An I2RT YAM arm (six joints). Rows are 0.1 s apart.
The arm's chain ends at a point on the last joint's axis. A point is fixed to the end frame.
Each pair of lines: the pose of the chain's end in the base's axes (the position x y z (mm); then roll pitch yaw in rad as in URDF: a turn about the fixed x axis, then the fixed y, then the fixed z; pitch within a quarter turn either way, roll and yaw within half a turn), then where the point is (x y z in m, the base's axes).
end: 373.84 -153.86 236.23 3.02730 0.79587 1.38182
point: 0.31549 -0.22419 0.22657
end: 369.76 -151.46 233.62 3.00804 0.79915 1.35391
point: 0.31055 -0.22102 0.22364
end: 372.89 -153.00 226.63 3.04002 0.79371 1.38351
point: 0.31395 -0.22286 0.21719
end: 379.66 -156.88 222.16 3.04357 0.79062 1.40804
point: 0.32225 -0.22799 0.21259
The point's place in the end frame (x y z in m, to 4 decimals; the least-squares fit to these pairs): -0.0491 -0.0511 0.0585
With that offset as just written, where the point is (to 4 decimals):
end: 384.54 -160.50 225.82 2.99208 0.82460 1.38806
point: 0.3286 -0.2329 0.2174
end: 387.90 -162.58 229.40 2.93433 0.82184 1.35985
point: 0.3334 -0.2358 0.2192
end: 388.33 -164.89 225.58 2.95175 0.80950 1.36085
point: 0.3329 -0.2374 0.2148
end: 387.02 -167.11 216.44 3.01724 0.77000 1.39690
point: 0.3304 -0.2385 0.2044
